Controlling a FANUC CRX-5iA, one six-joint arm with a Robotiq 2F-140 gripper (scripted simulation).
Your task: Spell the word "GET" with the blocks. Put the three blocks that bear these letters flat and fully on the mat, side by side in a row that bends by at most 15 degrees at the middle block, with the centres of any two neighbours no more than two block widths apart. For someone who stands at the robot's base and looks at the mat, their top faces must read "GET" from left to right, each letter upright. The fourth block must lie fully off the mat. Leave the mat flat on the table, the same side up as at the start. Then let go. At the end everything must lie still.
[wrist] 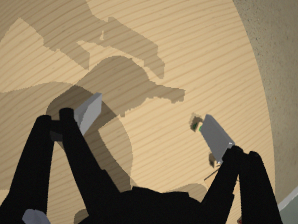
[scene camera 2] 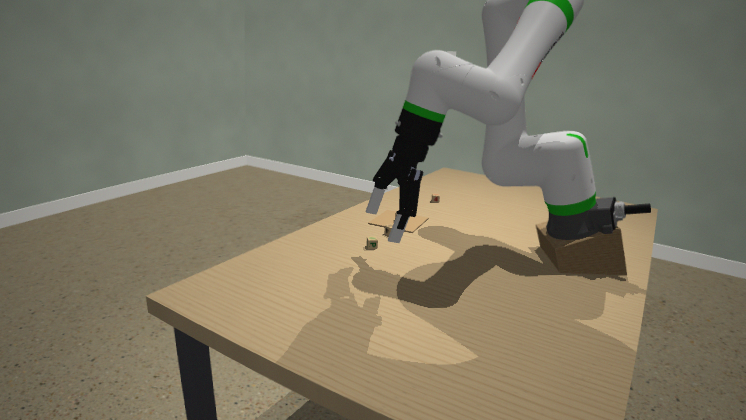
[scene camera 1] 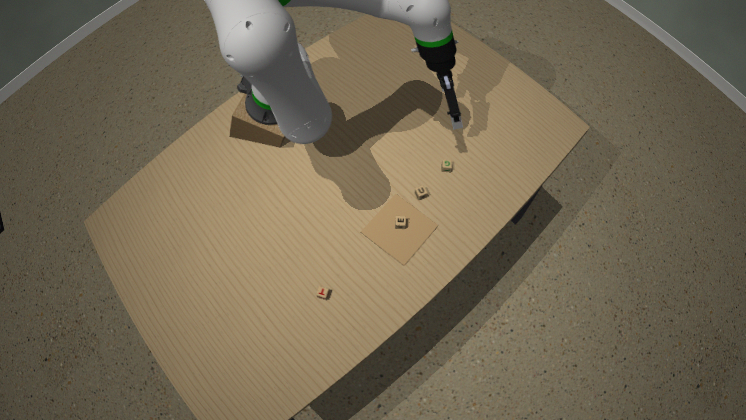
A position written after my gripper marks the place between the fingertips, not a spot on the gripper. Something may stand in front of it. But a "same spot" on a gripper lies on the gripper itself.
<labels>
My gripper shows in the wrist view, in scene camera 2 and in scene camera 1 [452,108]. One and the same spot on my gripper: [wrist: 32,174] is [scene camera 2: 407,185].
</labels>
